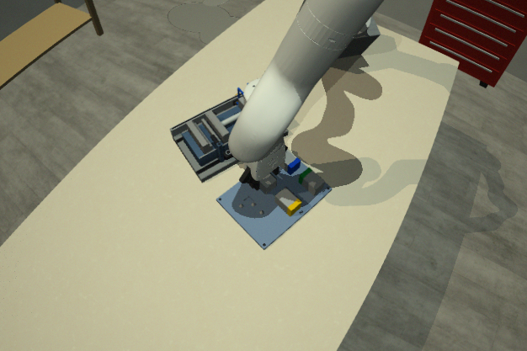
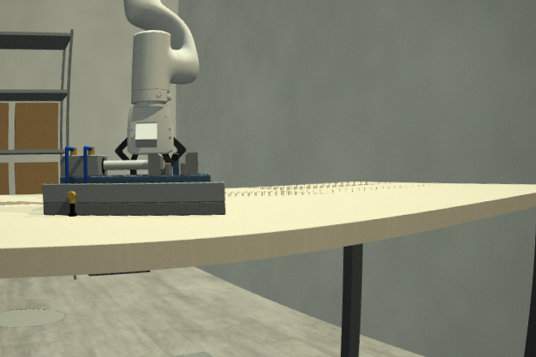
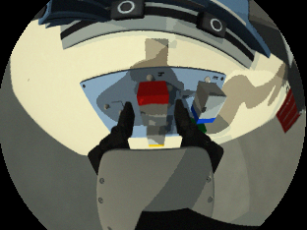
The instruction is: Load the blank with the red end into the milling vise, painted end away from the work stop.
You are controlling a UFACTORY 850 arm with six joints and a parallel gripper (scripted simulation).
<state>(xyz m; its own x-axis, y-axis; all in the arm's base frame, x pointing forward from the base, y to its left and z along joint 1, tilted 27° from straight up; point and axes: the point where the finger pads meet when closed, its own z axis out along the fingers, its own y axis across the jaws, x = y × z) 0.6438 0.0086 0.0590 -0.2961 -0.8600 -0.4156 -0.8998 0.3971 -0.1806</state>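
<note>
Now: the red-ended blank 2 cm below my hand. From my hand the other things lie so: yellow-ended blank (9 cm to the left, 3 cm ahead, 2 cm below); blue-ended blank (9 cm behind, 3 cm to the left, 2 cm below); blue infeed plate (4 cm to the left, 4 cm below, 1 cm ahead).
</note>
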